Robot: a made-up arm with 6 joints. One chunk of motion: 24 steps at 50 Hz.
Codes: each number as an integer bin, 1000 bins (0 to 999) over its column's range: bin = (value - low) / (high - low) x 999, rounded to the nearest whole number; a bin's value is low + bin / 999 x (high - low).
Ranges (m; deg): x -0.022..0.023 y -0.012..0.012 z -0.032..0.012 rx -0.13..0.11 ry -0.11..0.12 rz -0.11..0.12
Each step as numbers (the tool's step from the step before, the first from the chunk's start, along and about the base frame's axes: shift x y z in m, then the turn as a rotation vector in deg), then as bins.
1 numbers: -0.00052 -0.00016 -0.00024 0.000 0.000 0.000
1 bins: 477 493 721 541 478 478
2 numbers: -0.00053 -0.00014 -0.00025 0.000 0.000 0.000
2 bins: 477 494 721 541 478 478
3 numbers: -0.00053 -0.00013 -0.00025 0.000 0.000 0.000
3 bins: 477 494 721 541 478 478
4 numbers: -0.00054 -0.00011 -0.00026 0.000 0.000 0.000
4 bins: 476 495 721 541 478 478
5 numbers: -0.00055 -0.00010 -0.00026 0.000 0.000 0.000
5 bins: 476 495 721 541 478 478
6 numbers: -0.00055 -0.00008 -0.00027 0.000 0.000 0.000
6 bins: 476 496 720 541 478 478
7 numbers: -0.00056 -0.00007 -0.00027 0.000 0.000 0.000
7 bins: 476 497 720 541 478 478
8 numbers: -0.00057 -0.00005 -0.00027 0.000 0.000 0.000
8 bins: 476 497 720 541 478 478
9 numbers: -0.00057 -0.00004 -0.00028 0.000 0.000 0.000
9 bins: 476 498 720 541 478 478
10 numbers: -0.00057 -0.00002 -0.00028 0.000 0.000 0.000
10 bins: 476 499 720 541 478 478
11 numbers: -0.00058 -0.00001 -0.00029 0.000 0.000 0.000
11 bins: 476 499 720 541 478 478
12 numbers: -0.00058 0.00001 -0.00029 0.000 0.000 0.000
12 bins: 476 500 720 541 478 478
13 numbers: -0.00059 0.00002 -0.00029 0.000 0.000 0.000
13 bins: 475 500 720 541 478 478
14 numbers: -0.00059 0.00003 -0.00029 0.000 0.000 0.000
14 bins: 475 501 720 541 478 478
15 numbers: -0.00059 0.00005 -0.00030 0.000 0.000 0.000
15 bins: 475 502 720 541 478 478
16 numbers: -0.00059 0.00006 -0.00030 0.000 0.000 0.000
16 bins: 475 502 720 541 478 478
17 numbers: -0.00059 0.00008 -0.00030 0.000 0.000 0.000
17 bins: 475 503 720 541 478 478
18 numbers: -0.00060 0.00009 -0.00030 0.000 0.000 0.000
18 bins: 475 503 720 541 478 478
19 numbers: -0.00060 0.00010 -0.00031 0.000 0.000 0.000
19 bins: 475 504 720 541 478 478
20 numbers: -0.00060 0.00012 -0.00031 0.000 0.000 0.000
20 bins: 475 504 720 541 478 478
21 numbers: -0.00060 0.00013 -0.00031 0.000 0.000 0.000
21 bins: 475 505 720 541 478 478
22 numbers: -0.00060 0.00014 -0.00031 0.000 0.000 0.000
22 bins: 475 505 720 541 478 478
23 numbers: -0.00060 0.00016 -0.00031 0.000 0.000 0.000
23 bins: 475 506 720 541 478 478
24 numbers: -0.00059 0.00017 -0.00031 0.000 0.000 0.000
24 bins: 475 507 720 541 478 478
